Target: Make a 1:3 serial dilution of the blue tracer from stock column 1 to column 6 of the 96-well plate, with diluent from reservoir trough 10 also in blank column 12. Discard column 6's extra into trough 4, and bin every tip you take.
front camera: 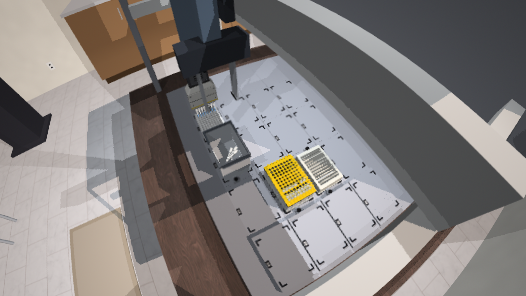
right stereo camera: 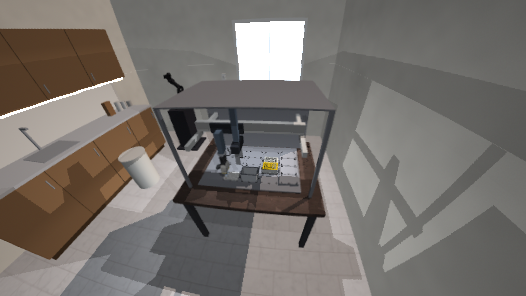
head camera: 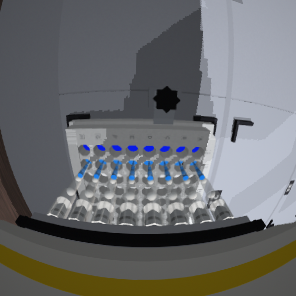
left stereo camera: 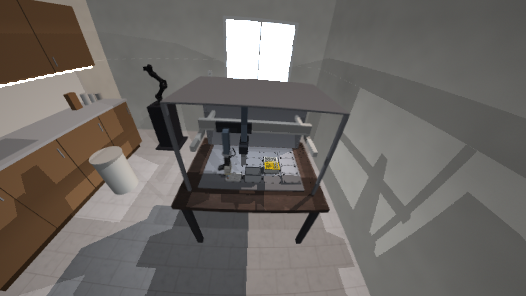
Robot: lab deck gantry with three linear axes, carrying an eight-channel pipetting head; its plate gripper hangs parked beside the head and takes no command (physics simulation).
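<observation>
The pipetting head (front camera: pixel 202 95) (left stereo camera: pixel 229 168) (right stereo camera: pixel 224 167) stands low over the far end of the 96-well plate (front camera: pixel 212 122) (head camera: pixel 142 135). In the head camera, eight tips (head camera: pixel 132 171) hold lighter blue liquid at their lower ends, which meet the second well row from the lettered edge; whether they are inside the wells is unclear. The outermost wells (head camera: pixel 149 148) are dark blue. The yellow tip rack (front camera: pixel 285 172) has tips at its near end. The reservoir (front camera: pixel 320 167) is beside it. The parked plate gripper (front camera: pixel 234 93) hangs beside the head; its fingers are not distinct.
The grey open bin (front camera: pixel 237 167) stands between the plate and the yellow rack, with several white used tips (front camera: pixel 232 152) inside. A dark carriage (front camera: pixel 211 50) is above the head. Frame posts surround the deck. A separate black arm (left stereo camera: pixel 159 82) stands behind the table.
</observation>
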